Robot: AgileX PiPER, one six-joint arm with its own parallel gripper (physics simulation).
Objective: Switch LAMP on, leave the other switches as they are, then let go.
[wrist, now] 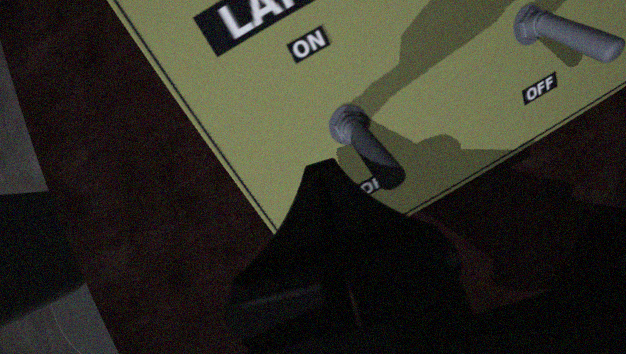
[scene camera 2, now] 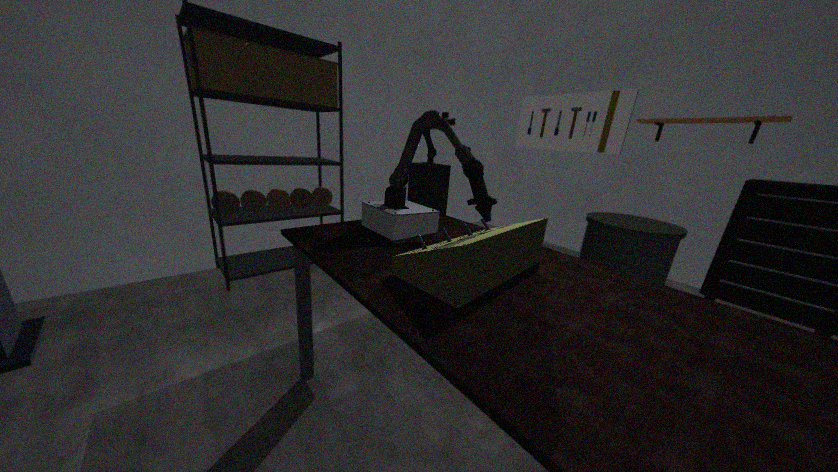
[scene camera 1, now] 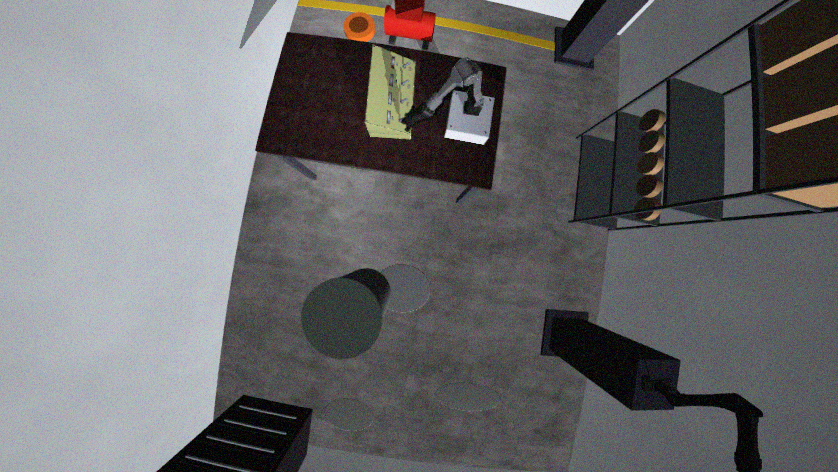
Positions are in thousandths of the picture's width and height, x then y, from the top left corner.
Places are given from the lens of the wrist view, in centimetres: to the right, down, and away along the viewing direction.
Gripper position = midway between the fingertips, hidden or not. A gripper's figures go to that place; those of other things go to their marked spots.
my gripper (wrist: 520,507): 1, 0, 12
lamp switch (wrist: 622,493): 3, 0, 11
